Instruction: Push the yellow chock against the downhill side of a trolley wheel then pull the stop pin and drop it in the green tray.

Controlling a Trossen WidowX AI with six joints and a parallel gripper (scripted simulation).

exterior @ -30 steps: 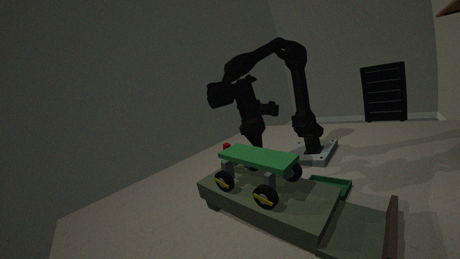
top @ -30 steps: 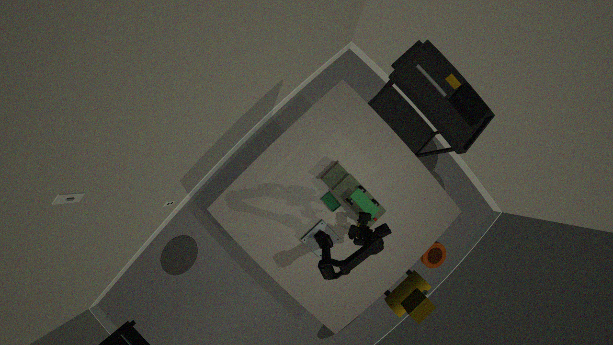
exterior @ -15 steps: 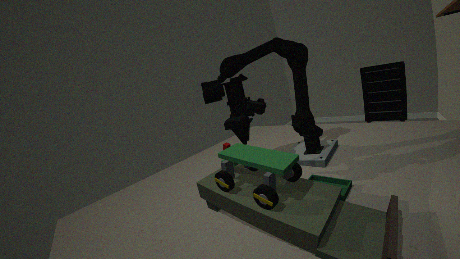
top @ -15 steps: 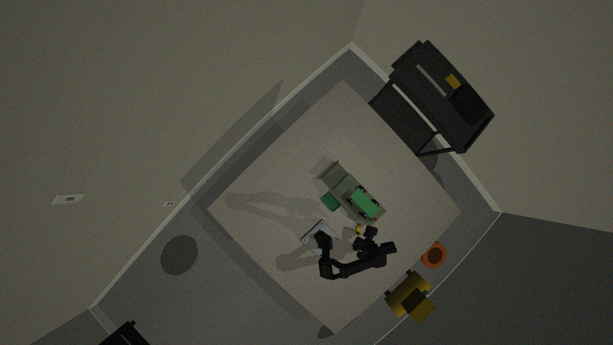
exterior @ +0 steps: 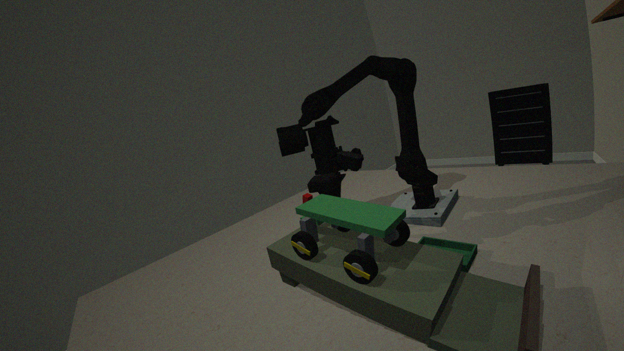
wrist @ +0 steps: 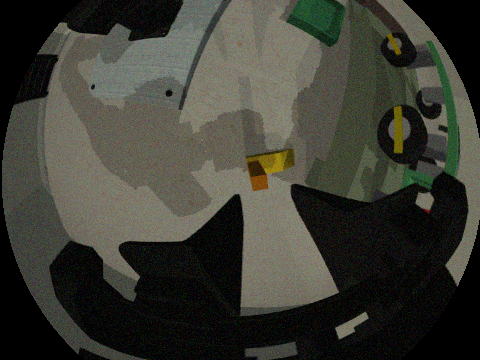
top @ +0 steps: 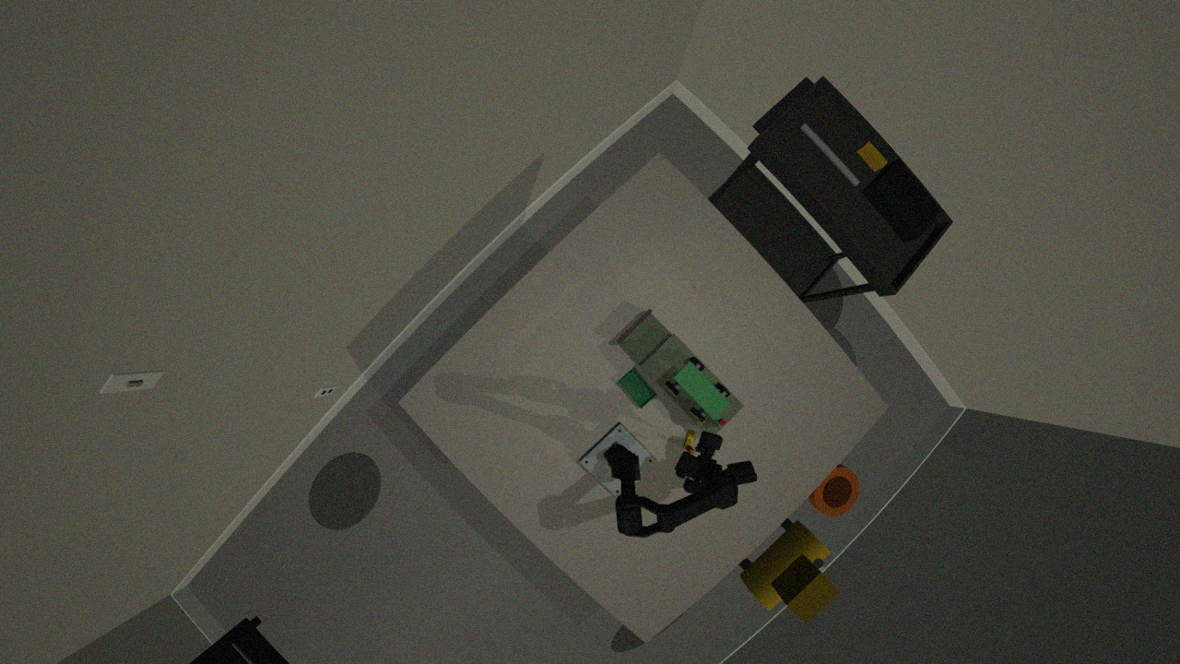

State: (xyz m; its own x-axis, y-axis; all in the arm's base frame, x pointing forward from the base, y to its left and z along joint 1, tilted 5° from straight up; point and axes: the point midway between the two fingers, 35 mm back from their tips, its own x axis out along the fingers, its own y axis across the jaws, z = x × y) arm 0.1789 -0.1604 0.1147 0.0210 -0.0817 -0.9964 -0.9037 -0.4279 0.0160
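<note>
Right now the yellow chock is 2 cm ahead of my gripper tip, 1 cm to the left of it and 7 cm below it. The rest, counted from my gripper tip: trolley (16 cm ahead, 14 cm to the left, 3 cm above); red-headed stop pin (13 cm ahead, 3 cm to the left, 5 cm above); green tray (3 cm ahead, 27 cm to the left, 10 cm below).
</note>
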